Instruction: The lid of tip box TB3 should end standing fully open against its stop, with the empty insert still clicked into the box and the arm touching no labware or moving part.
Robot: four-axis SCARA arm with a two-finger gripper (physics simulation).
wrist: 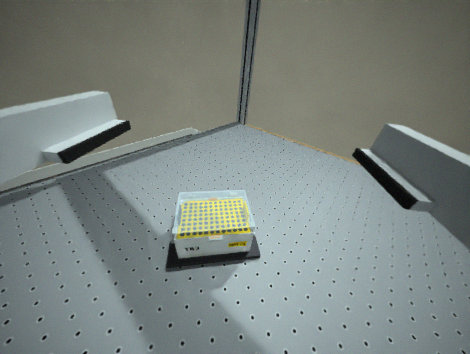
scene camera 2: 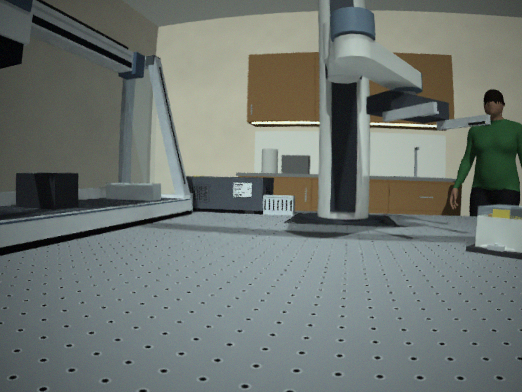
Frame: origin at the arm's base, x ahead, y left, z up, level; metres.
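Where they show: gripper, fingertip midpoint: (wrist: 240,124) (scene camera 2: 464,113); arm's base, link origin: (scene camera 2: 342,223).
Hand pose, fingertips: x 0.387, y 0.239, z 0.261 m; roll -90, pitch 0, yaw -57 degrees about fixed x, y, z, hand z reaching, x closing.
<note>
Each offset is from my fingertips to the centre of the thing. "*": to the spot under its first point. Level surfaces: height alone.
Tip box TB3 {dx +0.053, dy +0.076, dz -0.210 m} (scene camera 2: 500,234) (wrist: 212,246) is a white box on a dark base plate {* dx -0.030, dy +0.083, dz -0.240 m} (wrist: 173,263), low in the middle of the wrist view and cut off at the right edge of the scene view. Its clear lid {dx +0.052, dy +0.075, dz -0.180 m} (scene camera 2: 485,212) (wrist: 214,195) looks closed over the yellow insert {dx +0.053, dy +0.076, dz -0.184 m} (wrist: 215,216), which has a grid of dark holes and sits in the box. The hinge and the insert's clips are too small to judge. My gripper (scene camera 2: 464,114) (wrist: 240,124) is open, its fingers wide apart with nothing between them. It hangs high above the table, apart from the box.
The arm's column (scene camera 2: 345,150) stands at the back of the perforated table {dz -0.248 m} (scene camera 2: 280,300) (wrist: 320,280). A grey instrument {* dx -0.422, dy -0.644, dz -0.190 m} (scene camera 2: 215,194) and a small white rack {* dx -0.432, dy -0.440, dz -0.197 m} (scene camera 2: 278,198) stand left of it. A gantry frame (scene camera 2: 167,125) is at the left. A person in green (scene camera 2: 495,155) stands at the right.
</note>
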